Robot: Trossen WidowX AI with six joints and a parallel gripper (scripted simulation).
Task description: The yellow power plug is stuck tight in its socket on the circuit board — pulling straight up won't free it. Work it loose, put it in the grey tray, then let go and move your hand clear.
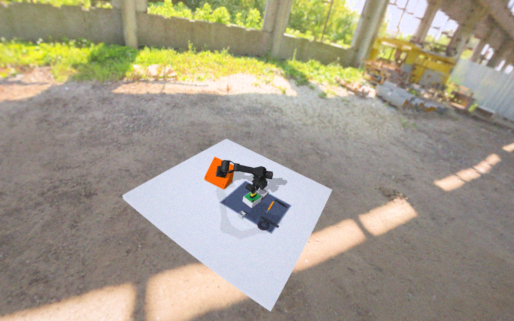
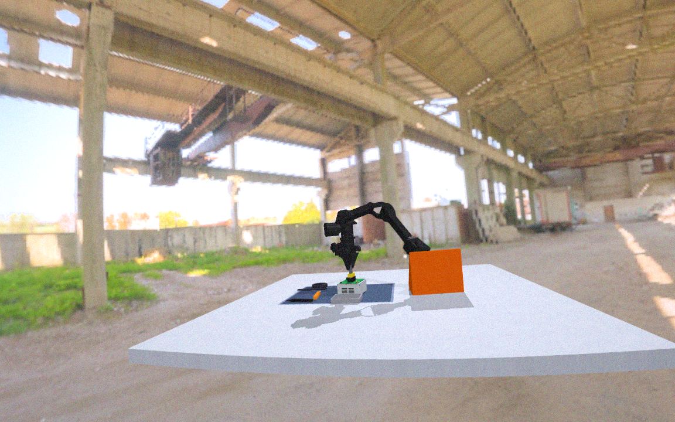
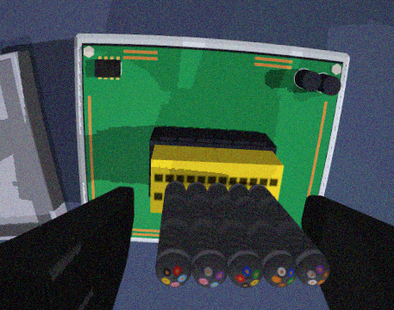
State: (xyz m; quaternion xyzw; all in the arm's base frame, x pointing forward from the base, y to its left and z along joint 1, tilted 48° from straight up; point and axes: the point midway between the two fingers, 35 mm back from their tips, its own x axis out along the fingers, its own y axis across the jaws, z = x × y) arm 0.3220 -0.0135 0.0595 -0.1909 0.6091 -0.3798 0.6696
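Now: the yellow power plug 2 cm below my gripper tip. From my gripper tip the other things lie so: dark mat (11 cm below, 5 cm ahead); then black rod (21 cm ahead, 12 cm to the right, 10 cm below).
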